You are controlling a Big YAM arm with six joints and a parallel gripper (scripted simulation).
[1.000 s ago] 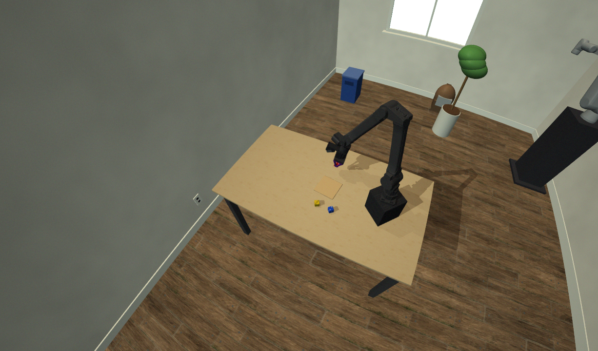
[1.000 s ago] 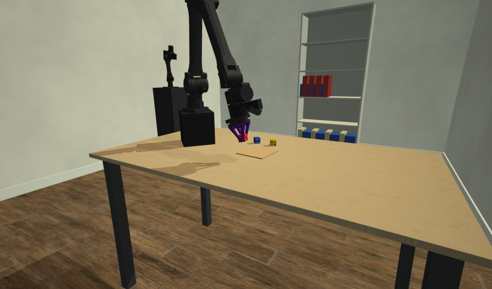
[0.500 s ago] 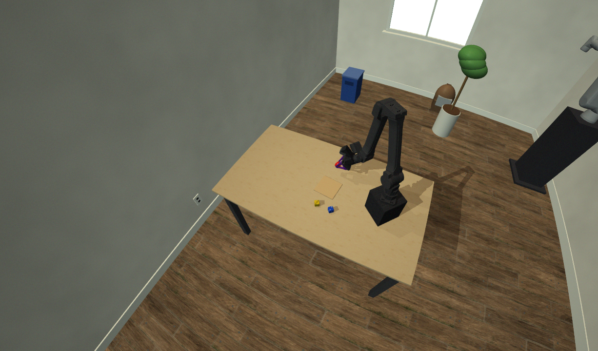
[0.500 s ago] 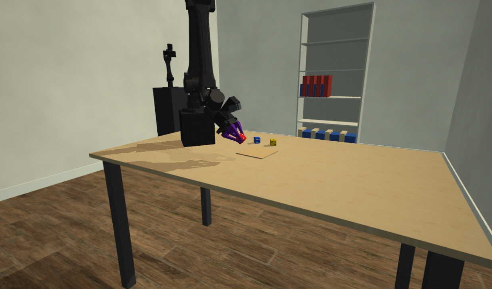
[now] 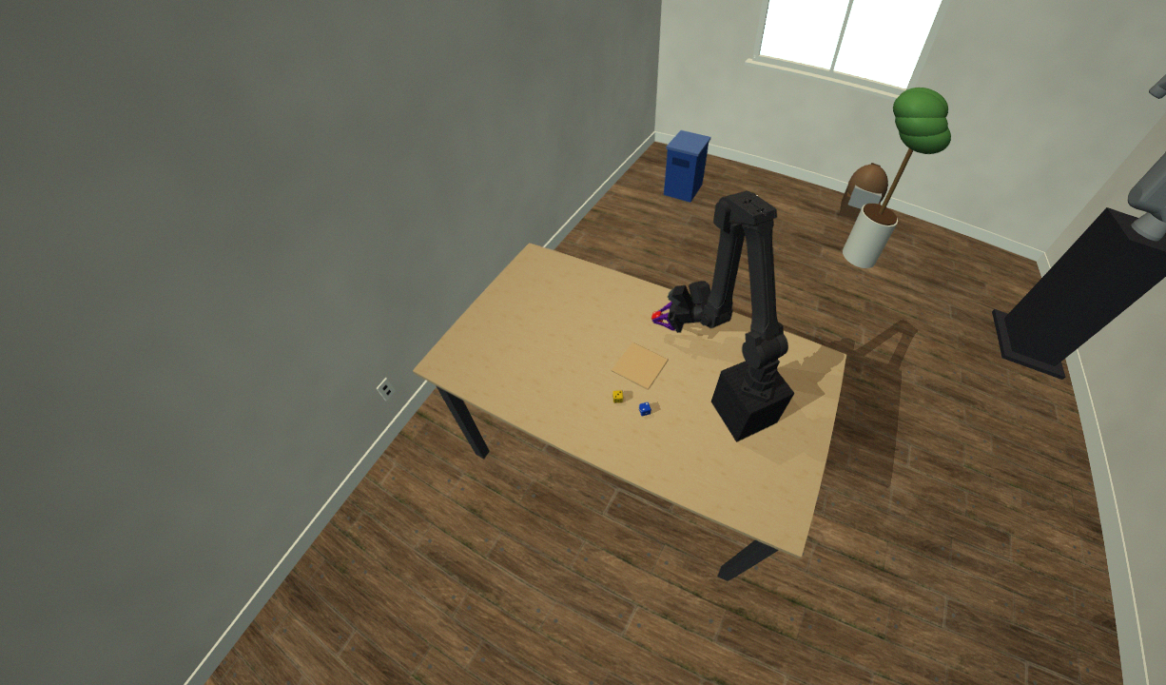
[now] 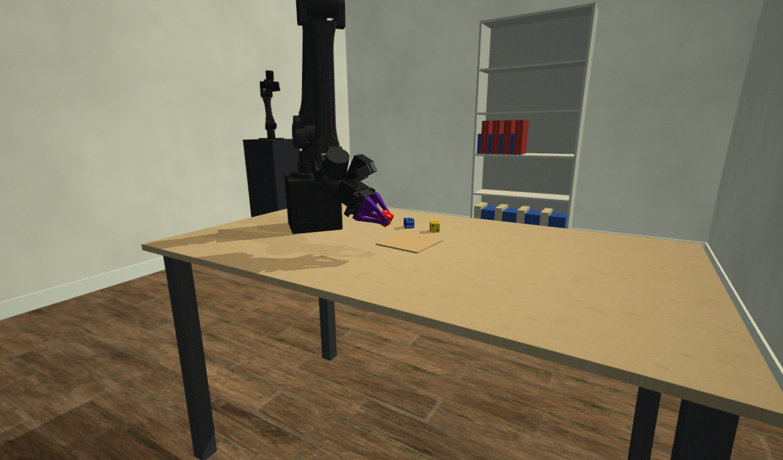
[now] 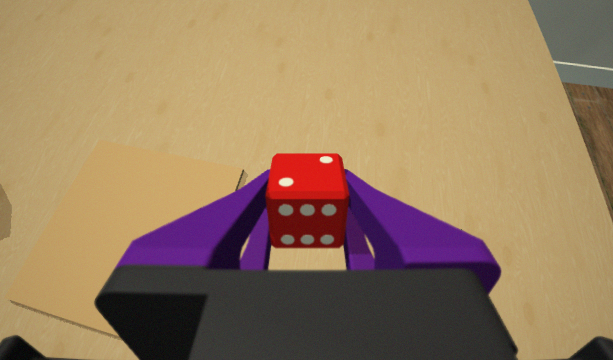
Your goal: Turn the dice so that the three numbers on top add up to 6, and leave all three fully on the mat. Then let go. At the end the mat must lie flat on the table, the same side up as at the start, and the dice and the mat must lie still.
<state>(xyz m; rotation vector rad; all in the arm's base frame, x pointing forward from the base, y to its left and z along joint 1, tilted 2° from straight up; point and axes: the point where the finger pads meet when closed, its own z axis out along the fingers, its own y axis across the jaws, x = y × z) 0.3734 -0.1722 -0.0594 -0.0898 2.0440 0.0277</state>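
Right now my hand is 14 cm to the right of the tan mat and 10 cm above it. Also, from my hand: blue die 30 cm to the left, 8 cm below, 8 cm behind; red die right at my hand; yellow die 29 cm to the left, 8 cm below, 2 cm ahead.
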